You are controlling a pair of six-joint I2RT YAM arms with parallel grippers.
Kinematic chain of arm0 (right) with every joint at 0, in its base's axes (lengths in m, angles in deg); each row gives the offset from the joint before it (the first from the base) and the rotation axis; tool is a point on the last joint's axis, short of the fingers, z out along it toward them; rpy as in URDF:
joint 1: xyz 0 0 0.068 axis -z
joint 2: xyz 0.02 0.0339 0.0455 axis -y
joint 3: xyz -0.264 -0.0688 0 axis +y
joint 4: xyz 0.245 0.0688 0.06 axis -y
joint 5: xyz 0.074 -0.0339 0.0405 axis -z
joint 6: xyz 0.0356 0 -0.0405 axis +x
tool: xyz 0 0 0 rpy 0 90 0
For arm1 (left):
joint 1: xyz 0 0 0.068 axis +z
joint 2: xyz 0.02 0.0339 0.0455 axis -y
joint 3: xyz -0.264 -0.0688 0 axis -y
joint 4: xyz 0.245 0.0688 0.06 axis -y
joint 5: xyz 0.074 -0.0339 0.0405 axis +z
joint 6: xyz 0.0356 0 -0.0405 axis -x
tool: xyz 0 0 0 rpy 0 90 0
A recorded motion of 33 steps. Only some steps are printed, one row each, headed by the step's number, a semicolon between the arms.
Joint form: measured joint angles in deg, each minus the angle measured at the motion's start. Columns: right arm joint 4, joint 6, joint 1, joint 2, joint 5, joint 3; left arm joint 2, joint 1, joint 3, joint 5, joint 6, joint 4.
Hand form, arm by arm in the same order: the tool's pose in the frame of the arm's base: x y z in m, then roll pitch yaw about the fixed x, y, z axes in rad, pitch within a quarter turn. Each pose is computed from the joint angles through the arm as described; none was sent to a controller.
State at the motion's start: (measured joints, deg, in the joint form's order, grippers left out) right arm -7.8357 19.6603 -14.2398 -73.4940 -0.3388 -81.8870; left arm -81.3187 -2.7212 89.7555 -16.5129 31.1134 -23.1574
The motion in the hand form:
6: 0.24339 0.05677 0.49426 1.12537 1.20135 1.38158; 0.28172 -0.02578 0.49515 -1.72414 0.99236 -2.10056
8: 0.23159 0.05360 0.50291 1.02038 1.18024 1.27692; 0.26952 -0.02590 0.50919 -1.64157 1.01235 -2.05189
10: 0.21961 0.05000 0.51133 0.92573 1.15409 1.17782; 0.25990 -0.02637 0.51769 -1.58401 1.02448 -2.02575
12: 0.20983 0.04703 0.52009 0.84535 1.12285 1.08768; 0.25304 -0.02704 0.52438 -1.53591 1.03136 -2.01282
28: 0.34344 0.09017 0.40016 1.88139 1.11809 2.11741; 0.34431 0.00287 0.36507 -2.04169 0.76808 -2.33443
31: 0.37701 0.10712 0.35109 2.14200 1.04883 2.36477; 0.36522 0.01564 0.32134 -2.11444 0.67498 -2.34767
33: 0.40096 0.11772 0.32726 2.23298 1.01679 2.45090; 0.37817 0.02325 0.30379 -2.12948 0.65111 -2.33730
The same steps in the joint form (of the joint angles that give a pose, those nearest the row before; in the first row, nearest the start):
6: 2.25 -0.39 1.12 5.86 0.31 -0.28; 4.06 -0.02 5.75 -3.65 -0.04 -0.20
8: 2.95 -0.39 1.16 7.61 0.68 -0.37; 5.31 -0.02 7.26 -4.85 -0.02 -0.15
10: 3.72 -0.42 1.27 9.33 1.27 -0.48; 6.40 -0.07 7.91 -6.12 0.02 -0.02
12: 4.63 -0.46 1.29 10.49 2.25 -1.03; 7.06 -0.09 8.57 -7.72 0.24 0.22
28: 5.18 5.11 -0.42 -11.54 -0.22 1.88; -3.10 5.77 -12.90 -9.20 2.01 9.49
31: 5.16 6.01 -1.57 -19.58 -0.20 1.77; -8.35 7.63 -15.78 -9.57 3.32 12.13
33: 5.31 6.16 -2.08 -25.70 -0.20 -0.96; -11.69 8.61 -15.87 -9.62 3.76 14.27

